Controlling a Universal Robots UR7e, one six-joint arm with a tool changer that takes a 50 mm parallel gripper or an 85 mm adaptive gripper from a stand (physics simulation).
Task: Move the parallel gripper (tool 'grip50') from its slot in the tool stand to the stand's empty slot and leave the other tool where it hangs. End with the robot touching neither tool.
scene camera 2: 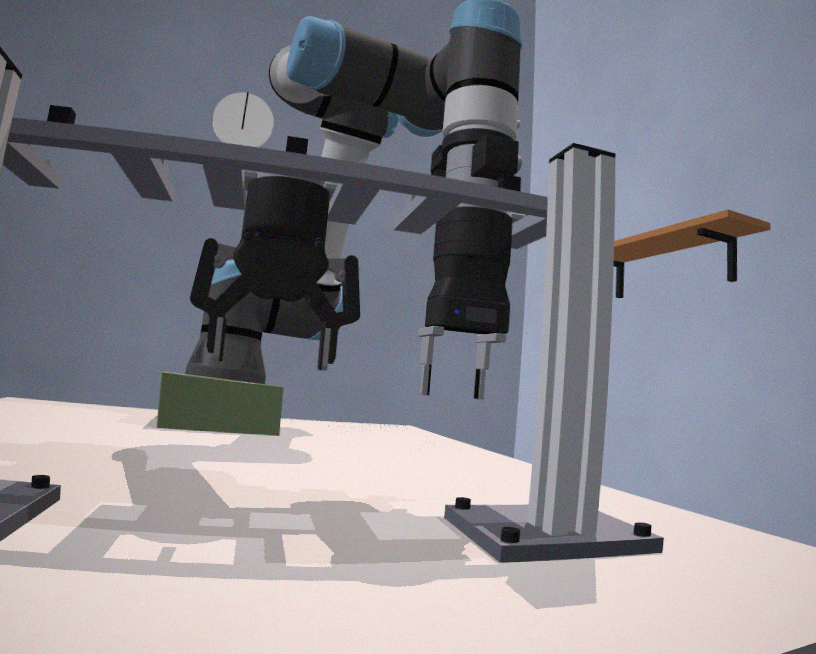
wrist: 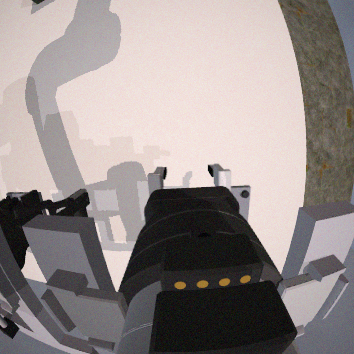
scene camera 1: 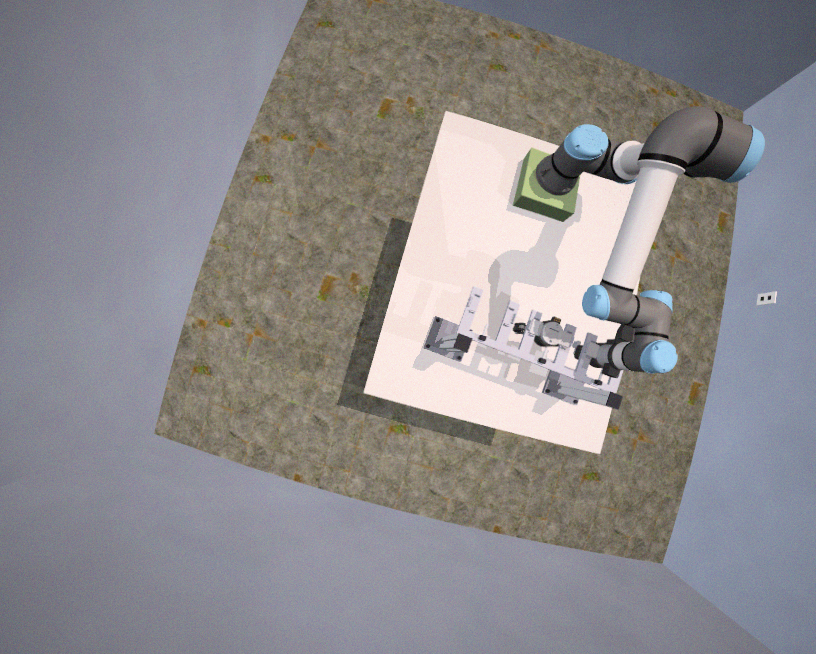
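Seen in the pictures: arm's base at its link origin: (scene camera 2: 225,381) (scene camera 1: 555,176).
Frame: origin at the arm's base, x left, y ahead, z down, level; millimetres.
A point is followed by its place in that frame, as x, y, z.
The parallel gripper (scene camera 2: 452,395) (wrist: 187,171) hangs upright in the tool stand's slot nearest the right post, its fingers apart with no object between them. The arm's wrist end (scene camera 2: 476,160) sits directly on top of it, with no gap visible. One row of gold contacts (wrist: 202,284) shows where they meet; whether they are locked together cannot be seen. The tool stand (scene camera 1: 510,348) {30, 669, -200} (scene camera 2: 572,340) {344, 699, -77} has forked prongs beside the gripper in the wrist view. The adaptive gripper (scene camera 1: 553,331) (scene camera 2: 284,238) (wrist: 20,215) hangs in the middle slot. The left slot, beside the outer prong (scene camera 1: 471,309) {-113, 619, -200}, is empty.
The right post's base plate (scene camera 2: 565,541) {343, 715, 70} stands on the pale table (scene camera 1: 435,224) {-318, 336, 82}. The adaptive gripper hangs close to the left of the arm's end. The robot's green base block (scene camera 1: 538,200) {-24, 123, -8} (scene camera 2: 217,405) {7, 120, 37} is behind the stand. A wooden shelf (scene camera 2: 681,235) is on the right wall.
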